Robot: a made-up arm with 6 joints.
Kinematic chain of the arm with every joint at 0, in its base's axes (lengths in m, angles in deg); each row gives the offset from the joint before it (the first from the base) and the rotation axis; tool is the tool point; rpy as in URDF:
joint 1: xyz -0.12 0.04 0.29 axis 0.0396 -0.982 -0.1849
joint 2: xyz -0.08 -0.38 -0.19 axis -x
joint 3: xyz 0.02 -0.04 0 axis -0.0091 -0.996 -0.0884
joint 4: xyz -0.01 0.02 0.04 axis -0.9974 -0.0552 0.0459
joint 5: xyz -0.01 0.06 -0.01 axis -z
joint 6: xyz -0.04 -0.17 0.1 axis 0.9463 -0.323 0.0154
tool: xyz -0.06 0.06 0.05 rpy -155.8 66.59 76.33
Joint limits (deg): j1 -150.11..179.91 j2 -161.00..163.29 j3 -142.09..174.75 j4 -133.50..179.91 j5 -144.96..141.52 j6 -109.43..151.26
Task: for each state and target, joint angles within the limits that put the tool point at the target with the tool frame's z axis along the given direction. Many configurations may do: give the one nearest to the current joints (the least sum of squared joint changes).
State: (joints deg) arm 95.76 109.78 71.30 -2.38 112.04 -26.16
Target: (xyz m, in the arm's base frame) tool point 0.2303 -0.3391 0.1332 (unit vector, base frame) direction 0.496 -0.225 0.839
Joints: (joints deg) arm 85.23 81.50 84.93 42.47 141.52 -4.01
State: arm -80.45 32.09 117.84 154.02 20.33 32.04
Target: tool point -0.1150 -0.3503 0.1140 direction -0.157 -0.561 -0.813
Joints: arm -112.07 34.10 172.36 152.11 71.95 -0.37
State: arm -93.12 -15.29 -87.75 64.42 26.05 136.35
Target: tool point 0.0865 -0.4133 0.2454 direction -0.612 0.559 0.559
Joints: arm -109.64 -33.45 -73.62 27.99 61.77 138.68
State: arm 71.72 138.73 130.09 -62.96 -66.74 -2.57
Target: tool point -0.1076 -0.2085 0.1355 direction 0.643 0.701 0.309
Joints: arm 77.70 135.54 140.66 -75.48 -65.90 -14.80
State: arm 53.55 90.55 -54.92 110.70 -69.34 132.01
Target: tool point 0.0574 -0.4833 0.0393 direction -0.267 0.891 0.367
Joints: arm 42.16 78.99 -61.54 123.20 -102.50 139.60
